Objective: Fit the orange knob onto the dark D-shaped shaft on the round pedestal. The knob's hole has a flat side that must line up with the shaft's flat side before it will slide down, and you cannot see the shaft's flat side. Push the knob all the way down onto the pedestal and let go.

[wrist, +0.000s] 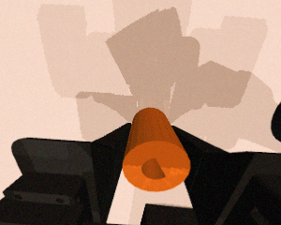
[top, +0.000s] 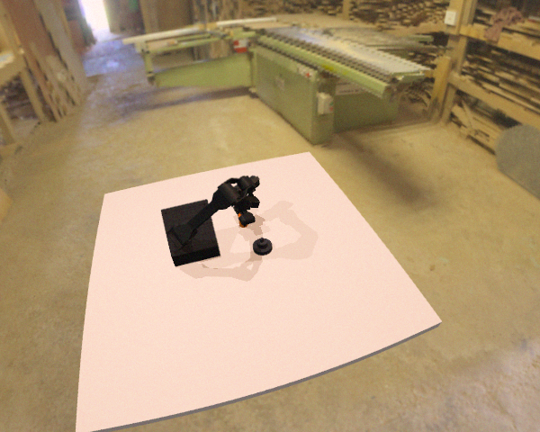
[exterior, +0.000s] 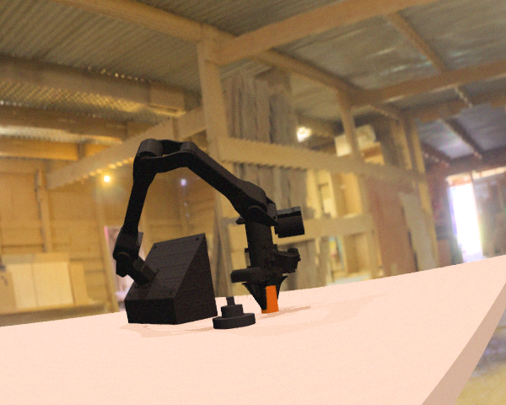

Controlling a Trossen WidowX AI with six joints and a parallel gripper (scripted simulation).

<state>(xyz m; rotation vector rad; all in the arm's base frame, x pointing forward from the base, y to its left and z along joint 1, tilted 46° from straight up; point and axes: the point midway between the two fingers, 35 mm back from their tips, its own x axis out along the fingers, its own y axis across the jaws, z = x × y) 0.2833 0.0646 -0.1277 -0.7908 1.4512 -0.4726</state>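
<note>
My gripper tip is now 17 cm to the left of the pedestal, 6 cm short of it and 2 cm below it. The rest, counted from my gripper tip: orange knob (2 cm above).
</note>
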